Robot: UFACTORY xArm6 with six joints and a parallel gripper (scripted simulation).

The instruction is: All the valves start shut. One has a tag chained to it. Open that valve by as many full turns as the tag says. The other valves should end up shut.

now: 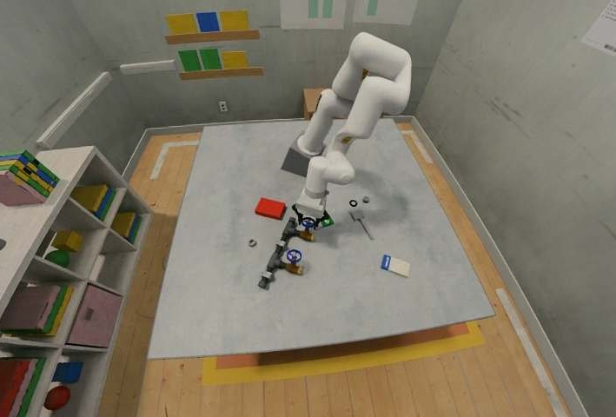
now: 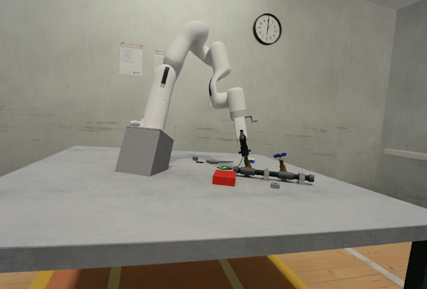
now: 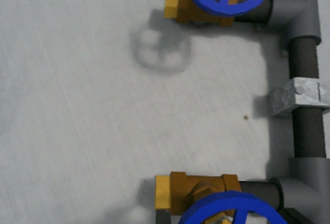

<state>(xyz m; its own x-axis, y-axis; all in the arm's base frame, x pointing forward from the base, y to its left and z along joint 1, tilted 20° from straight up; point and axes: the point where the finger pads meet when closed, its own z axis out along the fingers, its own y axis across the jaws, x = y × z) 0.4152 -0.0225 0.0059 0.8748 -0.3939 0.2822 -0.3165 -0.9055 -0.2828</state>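
The green tag is 60 mm behind my hand, 90 mm to the left of it and 90 mm below it. The rest, counted from my hand: grey nut: 40 mm ahead, 240 mm to the right, 90 mm below; then red block: 130 mm behind, 170 mm to the right, 80 mm below; then grey flat tool: 50 mm behind, 250 mm to the left, 90 mm below.
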